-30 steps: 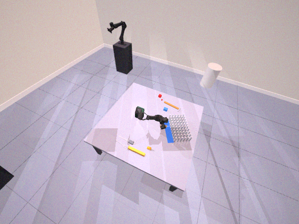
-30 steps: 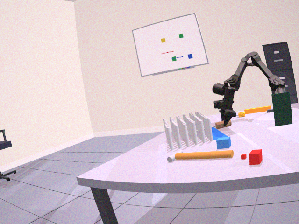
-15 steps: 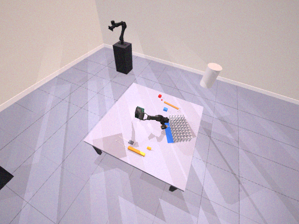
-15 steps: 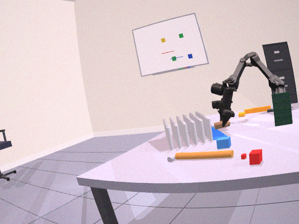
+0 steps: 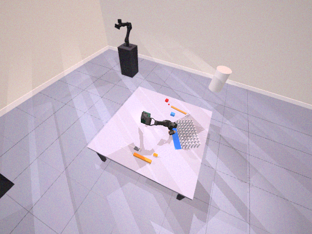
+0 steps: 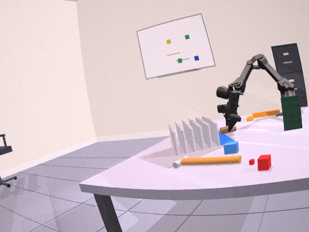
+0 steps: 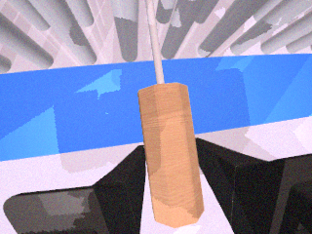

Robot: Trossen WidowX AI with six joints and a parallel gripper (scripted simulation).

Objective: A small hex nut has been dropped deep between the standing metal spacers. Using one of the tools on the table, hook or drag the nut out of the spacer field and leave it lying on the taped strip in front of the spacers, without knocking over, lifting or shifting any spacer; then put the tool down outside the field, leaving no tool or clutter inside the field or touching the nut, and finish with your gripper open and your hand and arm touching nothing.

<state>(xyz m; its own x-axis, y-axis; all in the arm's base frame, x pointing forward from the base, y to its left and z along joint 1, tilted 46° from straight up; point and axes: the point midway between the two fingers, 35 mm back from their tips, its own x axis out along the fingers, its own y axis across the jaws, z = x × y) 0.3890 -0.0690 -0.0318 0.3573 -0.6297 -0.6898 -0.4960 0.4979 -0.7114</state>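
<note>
My gripper tip is now 6 cm short of the blue taped strip, 1 cm to the left of it and 3 cm above it. The rest, counted from my gripper tip: blue cube (9 cm behind, 31 cm to the left, 1 cm below); then orange bar (19 cm behind, 47 cm to the right, 2 cm below); then orange ribbed piece (6 cm behind, 37 cm to the right, 2 cm below).
</note>
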